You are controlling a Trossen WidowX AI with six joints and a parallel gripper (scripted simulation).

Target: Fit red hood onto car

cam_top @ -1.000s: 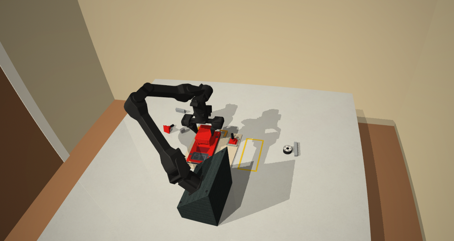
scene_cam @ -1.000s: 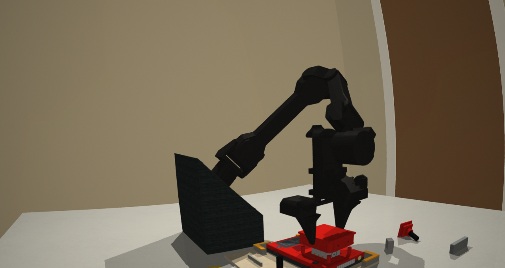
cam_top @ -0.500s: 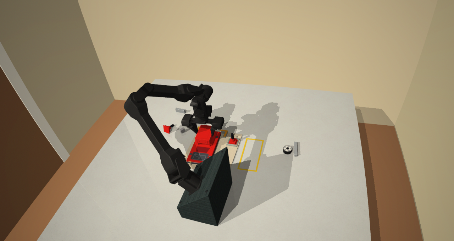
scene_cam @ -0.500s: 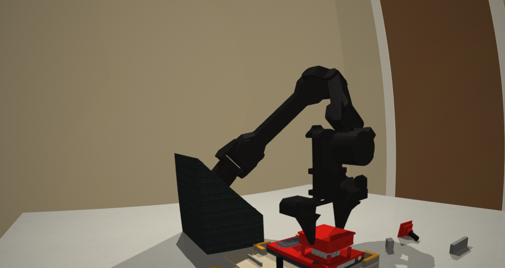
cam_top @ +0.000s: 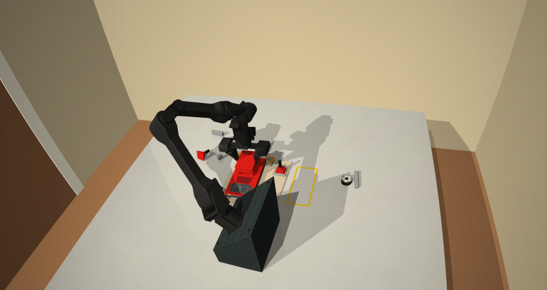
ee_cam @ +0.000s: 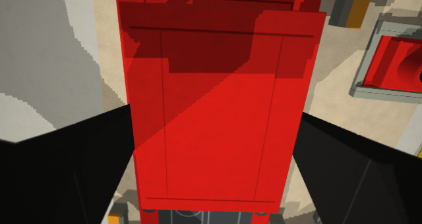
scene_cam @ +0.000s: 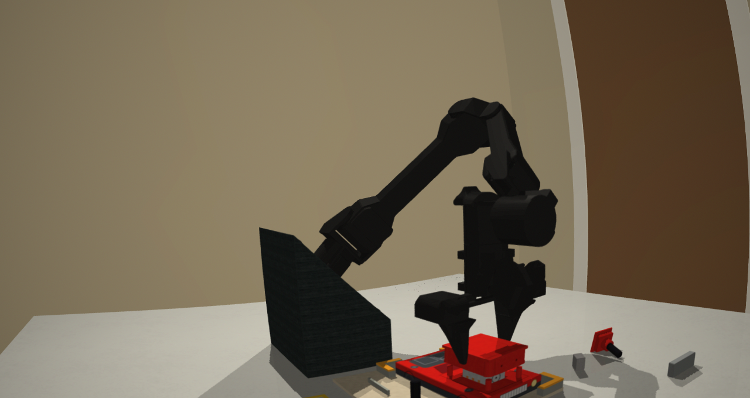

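Right now my gripper tip is 30 mm above the grey engine block. Also, from my gripper tip: black wheel 40 mm behind, 380 mm to the right, 50 mm below; red hood 10 mm above.
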